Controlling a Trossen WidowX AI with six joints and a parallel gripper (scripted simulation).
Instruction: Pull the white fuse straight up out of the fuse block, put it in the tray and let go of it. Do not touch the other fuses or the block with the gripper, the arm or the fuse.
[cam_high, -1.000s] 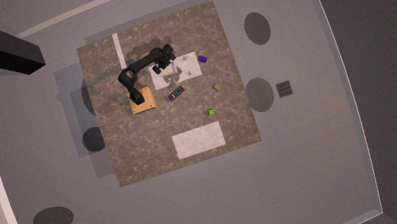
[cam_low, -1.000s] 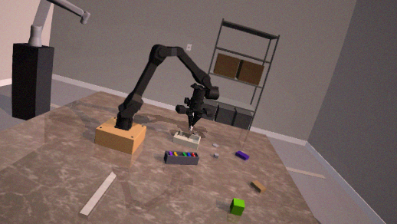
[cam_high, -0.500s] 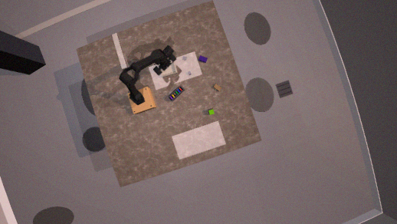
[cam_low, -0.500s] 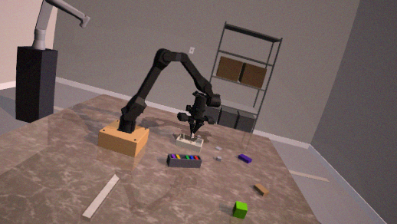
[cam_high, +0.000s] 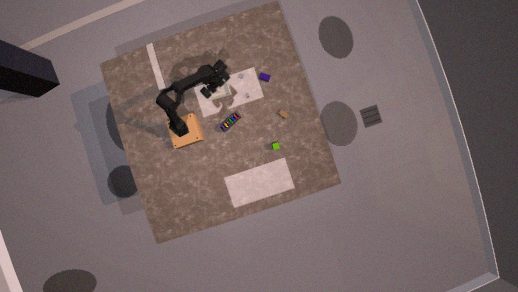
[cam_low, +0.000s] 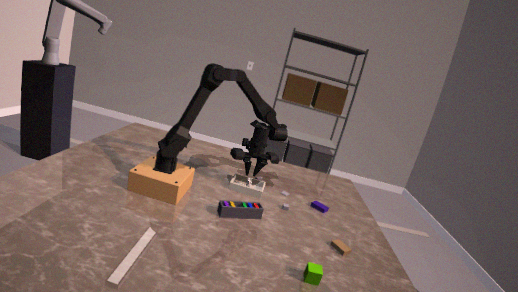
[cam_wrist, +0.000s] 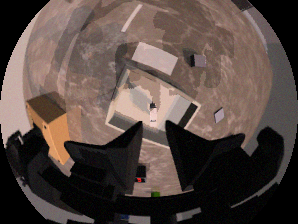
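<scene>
The white fuse lies 3 cm below my gripper tip. Also, from my gripper tip: white tray (6 cm below).
</scene>
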